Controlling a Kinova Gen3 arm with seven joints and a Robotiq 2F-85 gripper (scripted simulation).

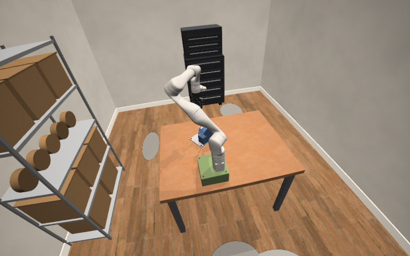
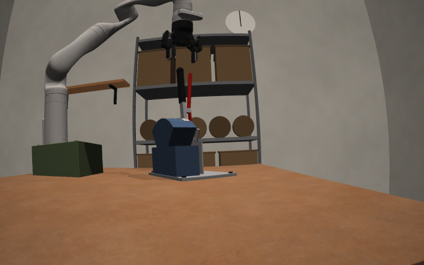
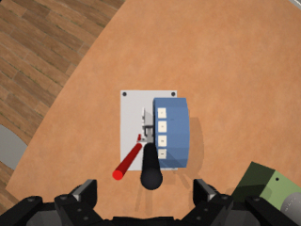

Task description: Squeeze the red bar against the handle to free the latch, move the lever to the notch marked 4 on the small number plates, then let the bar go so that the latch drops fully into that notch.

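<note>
My hand is 20 mm short of the red bar, 10 mm to the left of it and 180 mm above it.
</note>
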